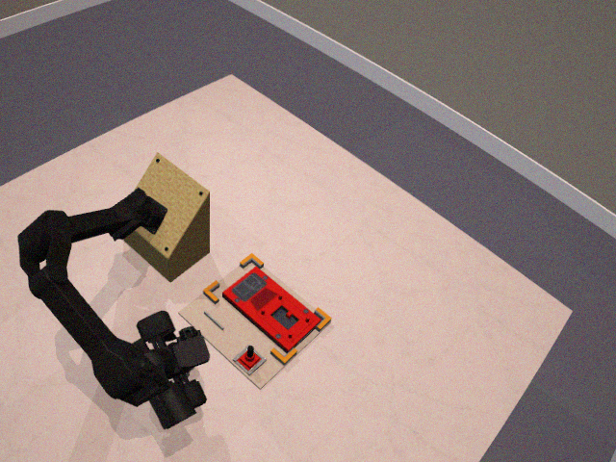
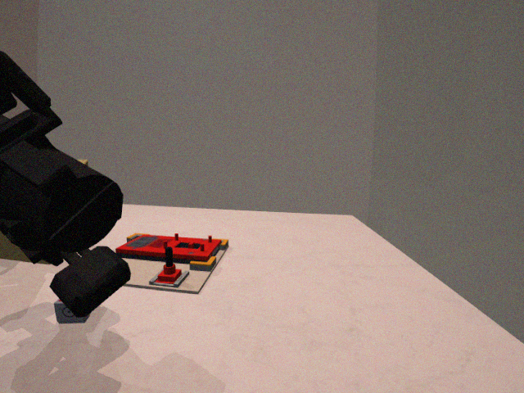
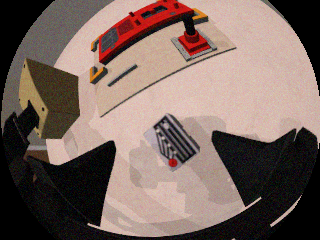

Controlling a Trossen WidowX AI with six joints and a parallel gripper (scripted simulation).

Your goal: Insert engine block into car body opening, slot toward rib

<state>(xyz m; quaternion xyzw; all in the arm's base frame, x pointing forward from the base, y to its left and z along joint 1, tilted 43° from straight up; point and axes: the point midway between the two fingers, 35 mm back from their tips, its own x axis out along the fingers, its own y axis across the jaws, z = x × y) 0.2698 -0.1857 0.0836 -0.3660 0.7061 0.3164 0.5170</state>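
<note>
My gripper tip is 3 cm above the grey engine block. Also, from my gripper tip: black peg: 9 cm ahead, 10 cm to the left, 1 cm below.
</note>
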